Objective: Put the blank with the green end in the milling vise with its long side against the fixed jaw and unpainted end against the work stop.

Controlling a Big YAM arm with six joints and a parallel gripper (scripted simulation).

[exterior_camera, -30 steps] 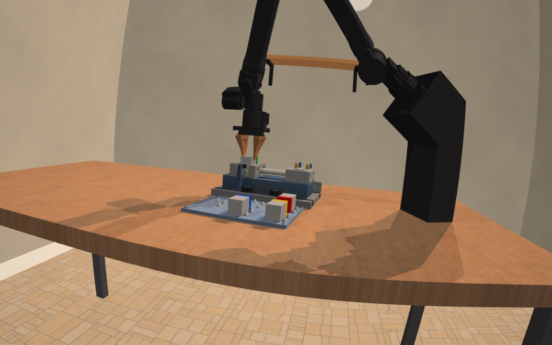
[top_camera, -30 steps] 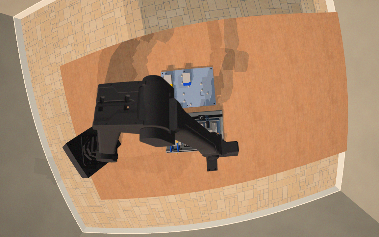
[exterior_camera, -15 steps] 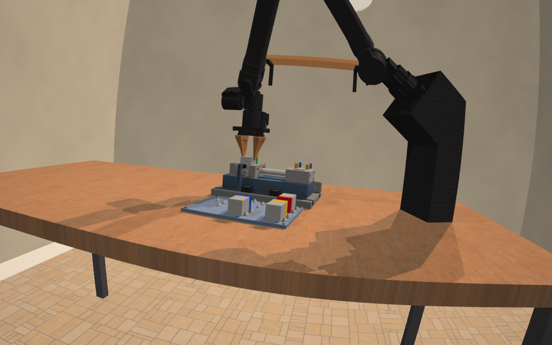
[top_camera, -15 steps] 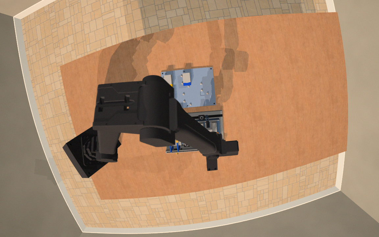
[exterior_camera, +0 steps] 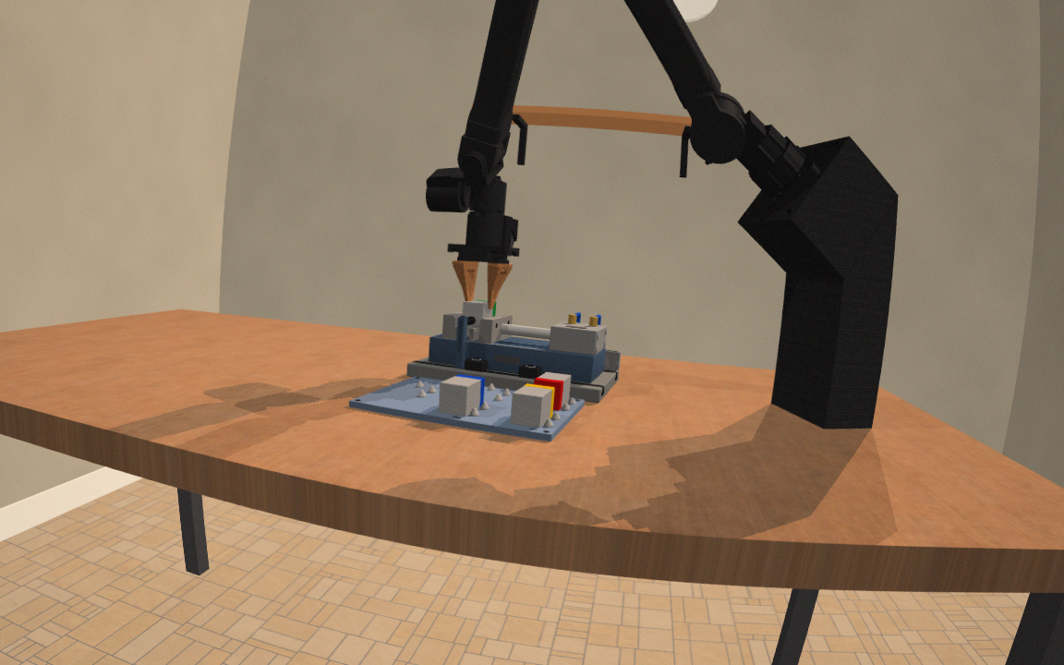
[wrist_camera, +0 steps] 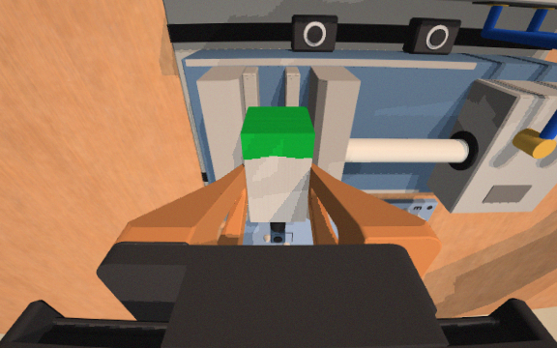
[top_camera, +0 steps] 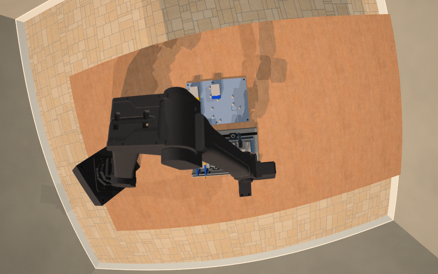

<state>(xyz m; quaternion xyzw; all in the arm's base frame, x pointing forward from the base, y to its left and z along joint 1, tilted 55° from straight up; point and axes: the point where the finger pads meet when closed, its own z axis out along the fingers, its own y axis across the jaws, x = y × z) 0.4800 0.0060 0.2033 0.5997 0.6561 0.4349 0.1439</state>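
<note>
My hand is 20 mm above the green-ended blank. Also, from my hand: moving jaw 30 mm behind, 10 mm to the right, 40 mm below; then pale rod 80 mm behind, 30 mm to the right, 40 mm below; then fixed jaw 30 mm ahead, 10 mm to the left, 40 mm below.
</note>
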